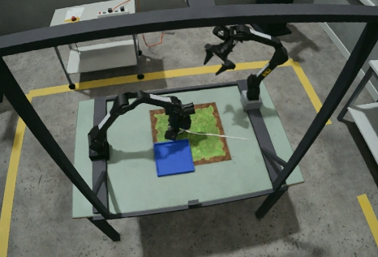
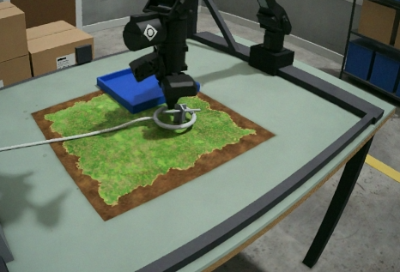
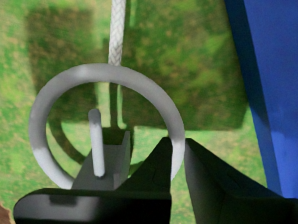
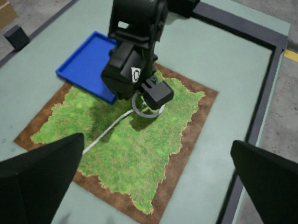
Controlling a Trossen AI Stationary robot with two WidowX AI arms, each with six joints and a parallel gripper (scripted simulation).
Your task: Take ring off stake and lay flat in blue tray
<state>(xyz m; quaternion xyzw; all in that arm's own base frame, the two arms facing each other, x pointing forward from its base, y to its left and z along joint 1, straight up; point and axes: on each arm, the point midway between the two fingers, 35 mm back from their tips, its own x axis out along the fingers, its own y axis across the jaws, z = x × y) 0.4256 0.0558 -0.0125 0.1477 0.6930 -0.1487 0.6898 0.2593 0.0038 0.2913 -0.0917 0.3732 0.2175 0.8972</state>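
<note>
My left gripper is now 40 mm short of the grey stake, 10 mm to the left of it and 30 mm above it. From my left hand the other things lie so: blue tray (140 mm behind, 60 mm to the left, 40 mm below); grass mat (20 mm behind, 70 mm to the right, 60 mm below).
</note>
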